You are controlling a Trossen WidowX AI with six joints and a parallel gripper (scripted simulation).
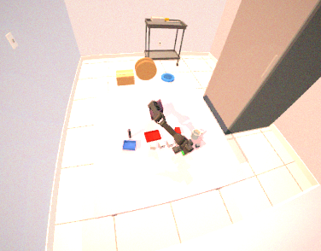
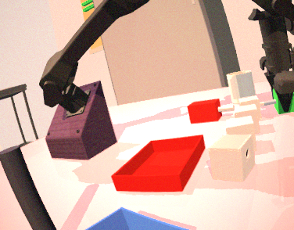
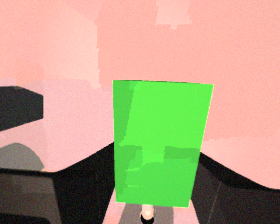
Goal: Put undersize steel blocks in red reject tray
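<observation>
My gripper tip is now 10 mm past the green GO gauge, 10 mm to the left of it and 20 mm below it. From my gripper tip the other things lie so: red gauge 170 mm behind, 10 mm to the left, 10 mm above; then red reject tray 200 mm behind, 240 mm to the right; then blue tray 130 mm behind, 470 mm to the right.
</observation>
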